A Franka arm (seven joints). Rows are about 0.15 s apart.
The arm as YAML. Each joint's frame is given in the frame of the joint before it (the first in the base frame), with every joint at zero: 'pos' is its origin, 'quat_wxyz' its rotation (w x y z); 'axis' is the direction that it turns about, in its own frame. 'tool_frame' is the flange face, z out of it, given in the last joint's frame.
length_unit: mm
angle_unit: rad
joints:
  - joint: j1
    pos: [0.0, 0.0, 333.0]
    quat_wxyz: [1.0, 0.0, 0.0, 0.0]
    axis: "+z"
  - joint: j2
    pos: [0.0, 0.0, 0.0]
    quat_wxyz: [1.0, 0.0, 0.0, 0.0]
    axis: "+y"
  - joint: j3
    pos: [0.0, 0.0, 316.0]
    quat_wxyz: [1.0, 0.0, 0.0, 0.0]
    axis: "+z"
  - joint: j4
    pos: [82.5, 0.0, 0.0]
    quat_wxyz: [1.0, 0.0, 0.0, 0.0]
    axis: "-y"
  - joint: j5
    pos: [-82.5, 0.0, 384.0]
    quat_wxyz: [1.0, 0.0, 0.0, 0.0]
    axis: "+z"
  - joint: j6
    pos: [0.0, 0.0, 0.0]
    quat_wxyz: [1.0, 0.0, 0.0, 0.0]
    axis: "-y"
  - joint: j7
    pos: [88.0, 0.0, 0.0]
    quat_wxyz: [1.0, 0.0, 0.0, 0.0]
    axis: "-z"
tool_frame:
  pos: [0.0, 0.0, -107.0]
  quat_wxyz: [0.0, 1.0, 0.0, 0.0]
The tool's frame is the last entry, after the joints.
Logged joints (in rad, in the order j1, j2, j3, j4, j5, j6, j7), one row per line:
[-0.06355, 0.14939, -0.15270, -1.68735, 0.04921, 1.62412, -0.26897]
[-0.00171, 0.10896, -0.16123, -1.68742, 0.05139, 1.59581, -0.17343]
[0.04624, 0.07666, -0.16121, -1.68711, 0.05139, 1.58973, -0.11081]
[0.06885, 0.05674, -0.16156, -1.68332, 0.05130, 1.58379, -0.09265]
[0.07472, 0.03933, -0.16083, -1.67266, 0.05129, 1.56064, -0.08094]
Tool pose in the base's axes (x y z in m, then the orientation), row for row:
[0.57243, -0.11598, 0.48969, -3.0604, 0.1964, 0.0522]
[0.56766, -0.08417, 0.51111, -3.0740, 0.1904, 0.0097]
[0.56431, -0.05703, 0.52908, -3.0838, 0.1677, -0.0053]
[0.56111, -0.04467, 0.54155, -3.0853, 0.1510, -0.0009]
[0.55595, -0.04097, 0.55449, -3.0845, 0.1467, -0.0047]
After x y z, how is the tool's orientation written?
As angles about the fixed x, y, z axes (roll, pitch, yaw), in radians.
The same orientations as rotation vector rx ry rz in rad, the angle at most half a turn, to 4 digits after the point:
[-3.0501, -0.0674, 0.3037]
[-3.0613, -0.0050, 0.2928]
[-3.0727, 0.0156, 0.2580]
[-3.0766, 0.0079, 0.2327]
[-3.0760, 0.0137, 0.2258]

